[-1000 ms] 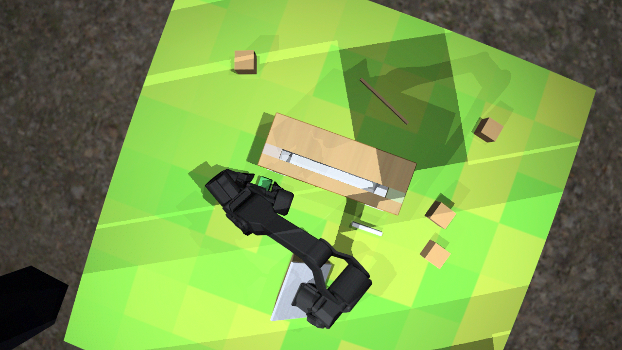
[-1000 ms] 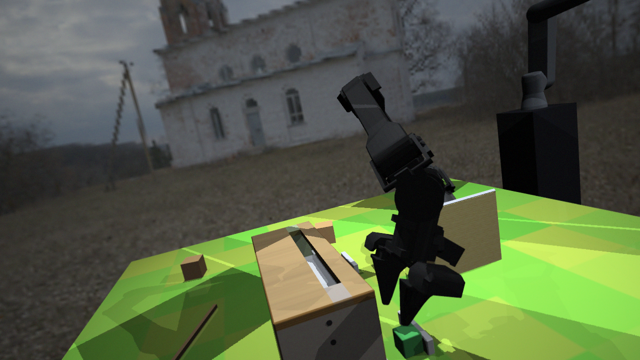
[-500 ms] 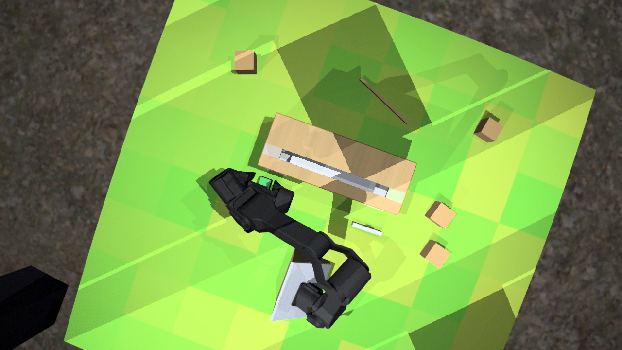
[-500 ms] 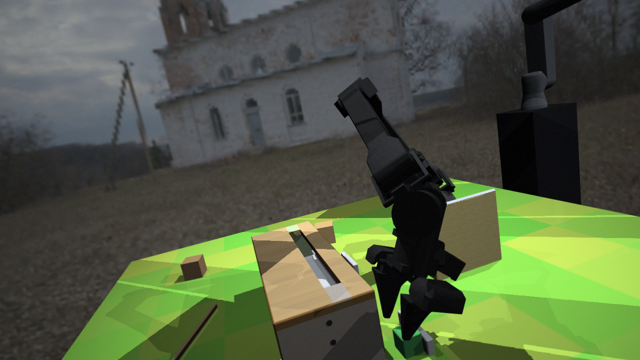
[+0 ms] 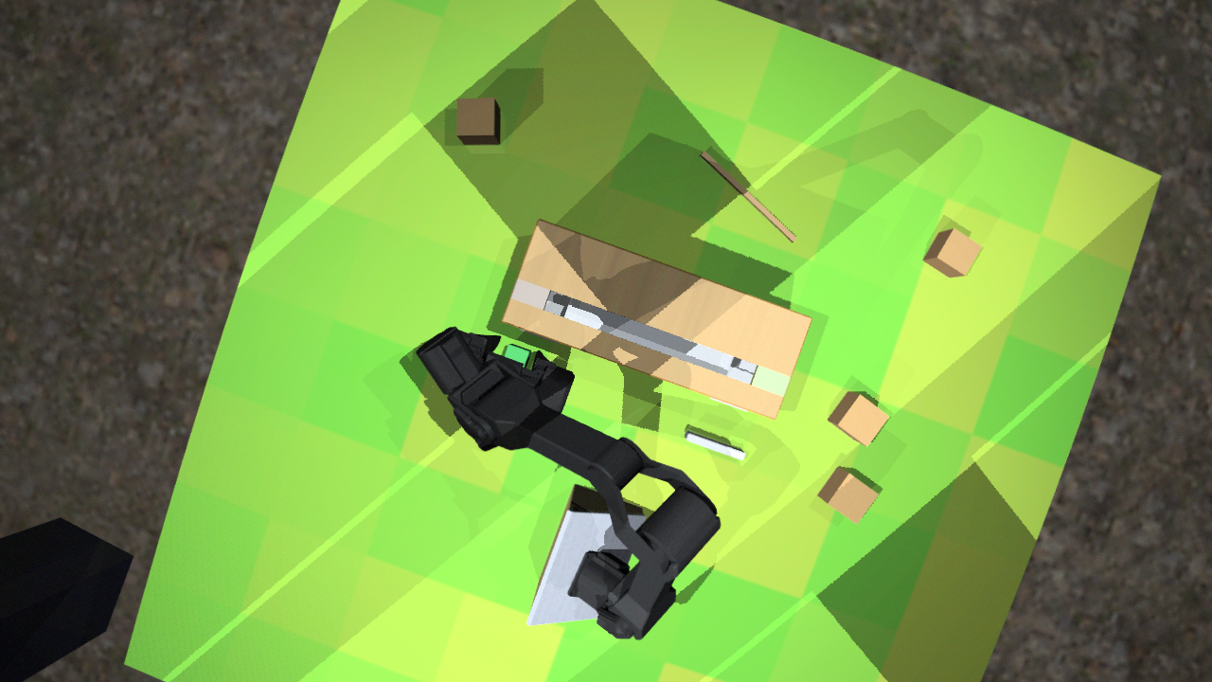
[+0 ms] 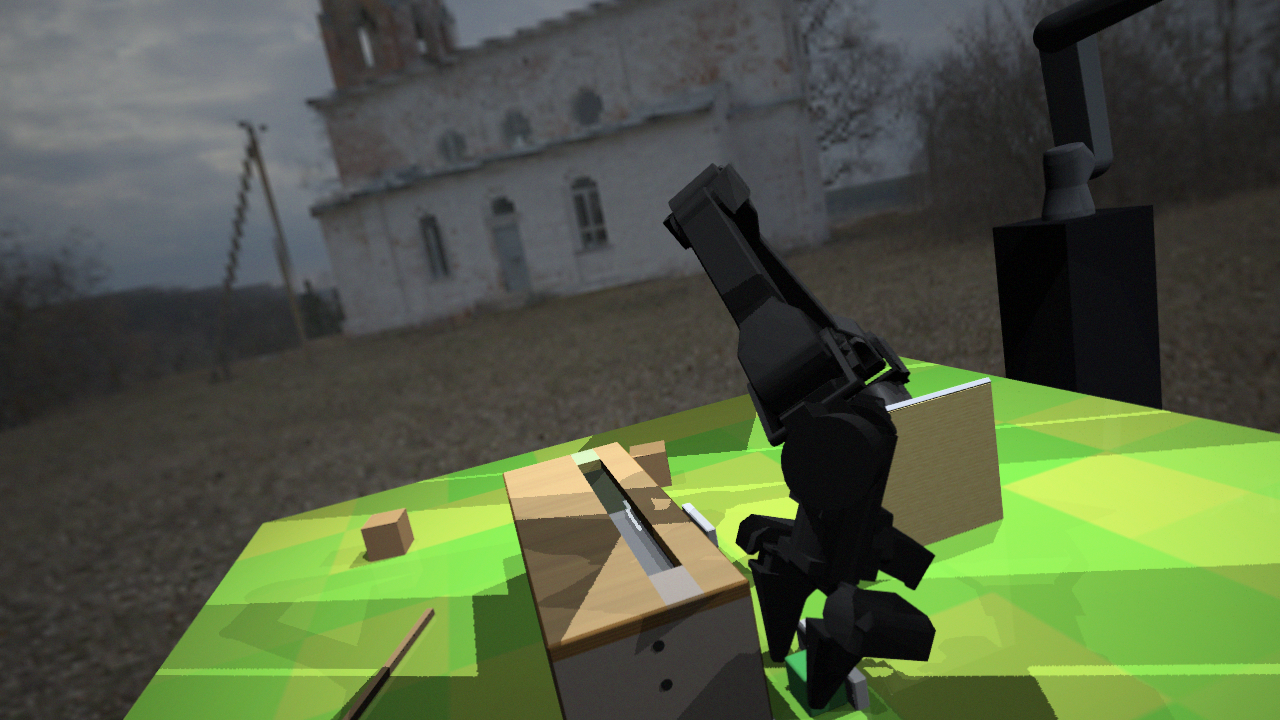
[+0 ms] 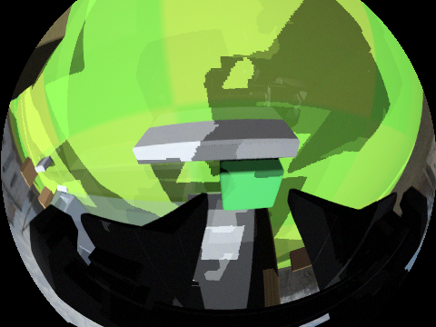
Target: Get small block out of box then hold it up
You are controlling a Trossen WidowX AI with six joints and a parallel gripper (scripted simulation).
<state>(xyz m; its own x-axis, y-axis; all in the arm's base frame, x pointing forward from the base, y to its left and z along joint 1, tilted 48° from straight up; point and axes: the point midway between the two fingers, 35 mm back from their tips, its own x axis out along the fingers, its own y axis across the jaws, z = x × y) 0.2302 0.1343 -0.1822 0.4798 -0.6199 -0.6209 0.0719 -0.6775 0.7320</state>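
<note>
The green block lies 20 mm behind my gripper tip and 10 mm below it. Round my gripper tip: wooden-topped box (170 mm to the right, 80 mm ahead, 40 mm above); then thin stick (340 mm ahead, 220 mm to the right, 20 mm below).
</note>
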